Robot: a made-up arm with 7 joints.
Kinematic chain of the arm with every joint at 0, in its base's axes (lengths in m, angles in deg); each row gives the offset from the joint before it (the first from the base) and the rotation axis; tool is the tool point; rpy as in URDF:
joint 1: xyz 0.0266 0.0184 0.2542 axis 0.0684 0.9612 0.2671
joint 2: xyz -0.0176 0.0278 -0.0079 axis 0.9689 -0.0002 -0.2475
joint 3: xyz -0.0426 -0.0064 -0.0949 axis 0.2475 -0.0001 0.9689
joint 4: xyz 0.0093 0.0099 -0.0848 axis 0.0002 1 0
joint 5: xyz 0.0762 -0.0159 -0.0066 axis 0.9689 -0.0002 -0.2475
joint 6: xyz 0.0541 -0.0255 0.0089 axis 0.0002 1 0
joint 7: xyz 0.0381 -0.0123 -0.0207 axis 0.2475 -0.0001 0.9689
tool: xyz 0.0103 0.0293 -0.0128 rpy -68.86 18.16 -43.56
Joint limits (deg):
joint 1: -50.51..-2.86
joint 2: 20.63..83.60
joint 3: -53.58..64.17
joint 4: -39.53..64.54
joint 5: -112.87..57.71
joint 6: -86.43..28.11
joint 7: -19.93..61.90
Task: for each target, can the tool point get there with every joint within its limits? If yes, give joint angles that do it. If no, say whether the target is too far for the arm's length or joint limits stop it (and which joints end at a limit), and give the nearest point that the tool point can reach.
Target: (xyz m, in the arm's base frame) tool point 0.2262 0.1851 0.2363
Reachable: yes | joints -35.12 45.80 28.18 1.37 29.90 -15.51 25.30
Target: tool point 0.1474 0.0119 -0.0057
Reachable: yes | joints -17.77 26.87 -34.83 20.45 33.95 -31.73 49.61
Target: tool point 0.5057 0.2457 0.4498
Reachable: no: too far | nearest point 0.2727 0.2275 0.3165 | short by 0.269 m
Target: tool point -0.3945 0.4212 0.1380
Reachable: no: too far | nearest point -0.0653 0.3491 0.1053 | short by 0.339 m
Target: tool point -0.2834 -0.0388 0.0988
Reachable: no: joint limits stop it (at a limit: joint 1, joint 3, joint 4, joint 5, joint 6, joint 7) | nearest point -0.0375 -0.0176 0.1056 | short by 0.247 m
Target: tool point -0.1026 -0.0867 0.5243
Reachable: no: joint limits stop it (at a limit: joint 1, joint 2, joint 3, joint 7) | nearest point -0.0022 0.0884 0.3660 | short by 0.256 m
